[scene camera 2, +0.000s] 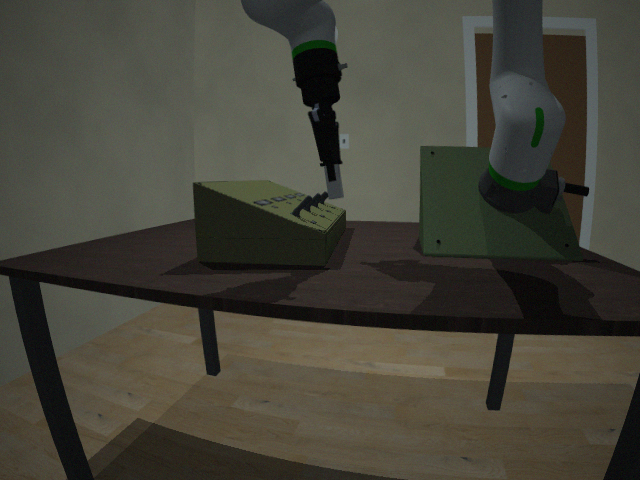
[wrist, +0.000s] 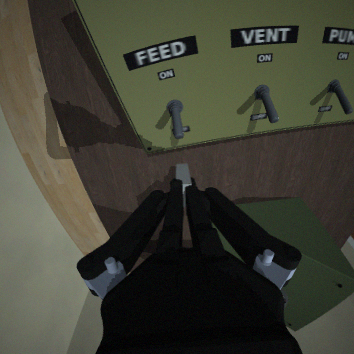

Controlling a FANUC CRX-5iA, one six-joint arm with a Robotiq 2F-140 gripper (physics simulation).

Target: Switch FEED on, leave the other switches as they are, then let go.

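Frame: origin at the arm's base, x ahead, y left, z up, level; centimetres.
Where they show: gripper, fingertip midpoint: (scene camera 2: pixel 336 198) (wrist: pixel 181 172); arm's base at its link origin: (scene camera 2: pixel 508 189).
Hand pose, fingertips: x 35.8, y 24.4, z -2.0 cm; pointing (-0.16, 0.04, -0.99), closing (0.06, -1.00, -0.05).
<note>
Things, the pixels of their centre, and the offset from my fingertips. Level surfaces: height alone.
- green sloped switch box at the middle of its body: (wrist: pixel 287 39) (scene camera 2: pixel 284 218) dy -14.6, dx +19.3, dz -6.2 cm
- VENT switch at the middle of its body: (wrist: pixel 268 105) (scene camera 2: pixel 313 201) dy -10.8, dx +9.6, dz -1.3 cm
- PUMP switch at the middle of its body: (wrist: pixel 342 98) dy -22.4, dx +12.4, dz -1.3 cm
- dark wooden table at its surface level: dz -12.1 cm
The green sloped switch box (scene camera 2: pixel 258 232) (wrist: pixel 215 90) stands on the table. Its FEED switch (wrist: pixel 176 119) has a grey lever that points down over the OFF label, away from ON. The VENT switch (wrist: pixel 267 104) and the PUMP switch (wrist: pixel 341 97) also have their levers toward the OFF side. My gripper (scene camera 2: pixel 335 197) (wrist: pixel 181 172) is shut and empty. In the wrist view its tips show just below the FEED lever, beyond the box's lower edge. In the scene view they are close to the levers, above the low front end of the box. No contact with a lever can be made out.
A dark wooden table (scene camera 2: pixel 382 299) (wrist: pixel 225 172) carries the box. A green slanted mount (scene camera 2: pixel 449 206) (wrist: pixel 295 250) stands at the right, with the robot's base (scene camera 2: pixel 516 191) on it. A door (scene camera 2: pixel 560 103) and walls are behind.
</note>
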